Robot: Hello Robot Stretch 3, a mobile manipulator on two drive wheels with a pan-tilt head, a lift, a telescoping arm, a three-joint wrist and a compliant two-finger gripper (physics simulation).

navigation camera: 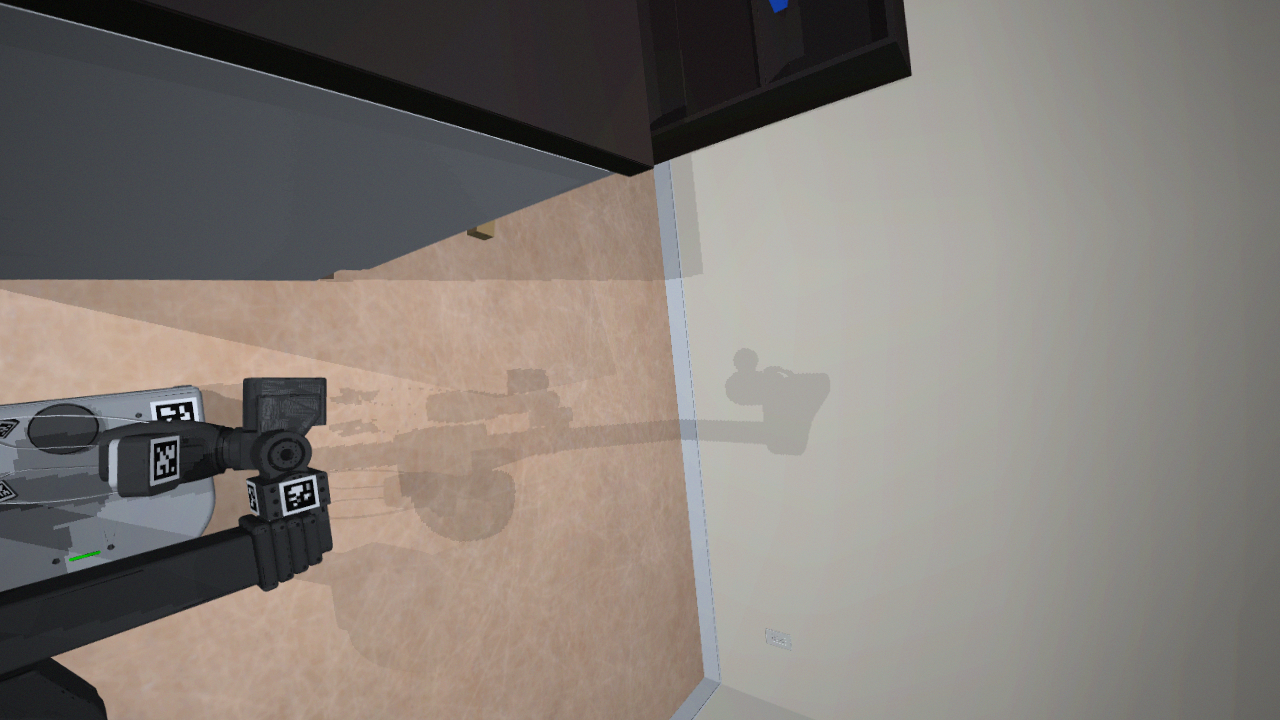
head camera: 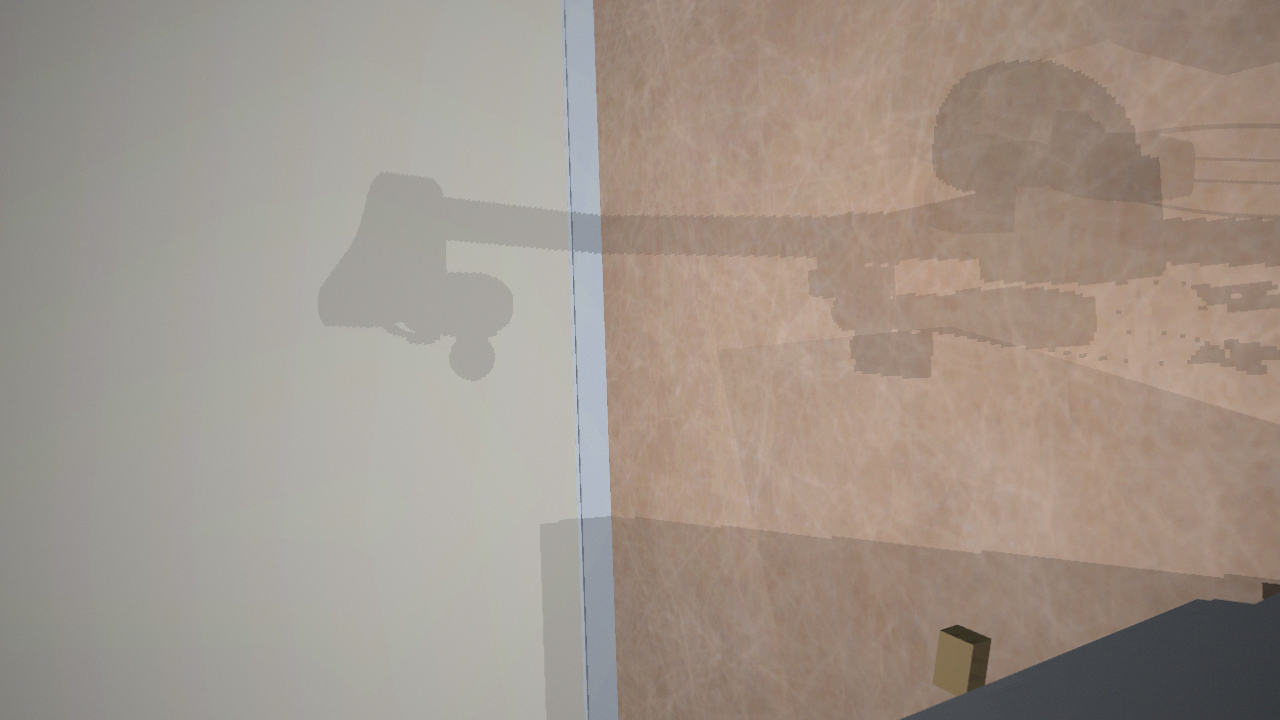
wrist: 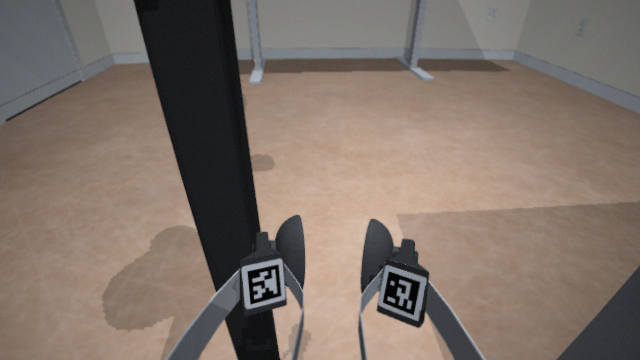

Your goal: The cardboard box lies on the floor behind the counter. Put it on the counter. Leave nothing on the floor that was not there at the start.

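Seen in the pictures: gripper, fingertip midpoint: (wrist: 334,242); robot's base at its link origin: (navigation camera: 65,426).
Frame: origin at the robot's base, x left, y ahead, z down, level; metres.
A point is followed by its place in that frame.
Note:
A small tan block (head camera: 954,660) @(y 0.440, x -0.871, z -0.050 m) (navigation camera: 480,231) @(y 0.410, x -0.851, z -0.049 m), perhaps the cardboard box, shows at the counter's edge, low near the floor. Part of it is hidden behind the counter, so I cannot tell its full shape. The counter (head camera: 1154,667) @(y 0.259, x -0.400, z -0.457 m) (navigation camera: 179,161) @(y 0.253, x -0.094, z -0.675 m) has a grey side; it fills the lower right of the head view and the upper left of the navigation view, where a dark surface joins it. My gripper (wrist: 334,242) @(y 0.005, x 0.092, z -0.498 m) is open, with nothing between its fingertips, above the floor and well apart from the tan block. The robot's wrist shows at the lower left of the navigation view.
A dark open compartment (navigation camera: 787,85) @(y 0.818, x -1.553, z -0.737 m) with a blue thing (navigation camera: 778,4) @(y 1.156, x -1.662, z -0.699 m) shows at the top of the navigation view. The wall (head camera: 268,447) @(y 0.102, x -1.865, z -0.798 m) (navigation camera: 984,358) @(y -0.106, x -1.869, z -1.194 m) meets the floor beyond the counter. A black post (wrist: 200,140) stands left of the fingers. Two grey legs (wrist: 256,40) @(y -0.359, x 2.418, z -0.237 m) (wrist: 416,40) @(y 0.866, x 2.477, z -0.229 m) stand by the far wall.

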